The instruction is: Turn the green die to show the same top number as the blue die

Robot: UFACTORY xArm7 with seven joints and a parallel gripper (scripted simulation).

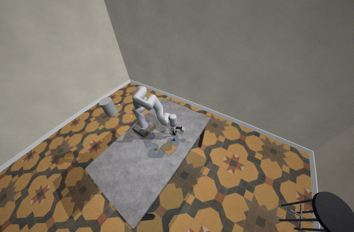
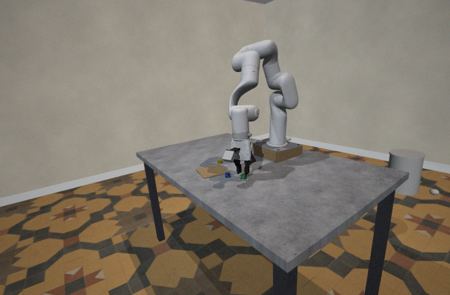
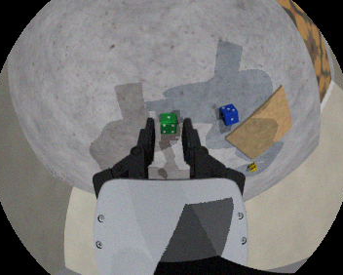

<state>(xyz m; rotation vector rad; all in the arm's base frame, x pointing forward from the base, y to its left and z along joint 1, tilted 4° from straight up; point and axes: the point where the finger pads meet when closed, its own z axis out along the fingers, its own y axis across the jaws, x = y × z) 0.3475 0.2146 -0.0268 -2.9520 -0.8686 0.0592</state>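
The green die lies 1 cm behind my hand and 4 cm below it. Round my hand: yellow die 28 cm to the right, 4 cm below; then tan mat 9 cm ahead, 17 cm to the right, 4 cm below; then blue die 5 cm ahead, 6 cm to the right, 4 cm below.
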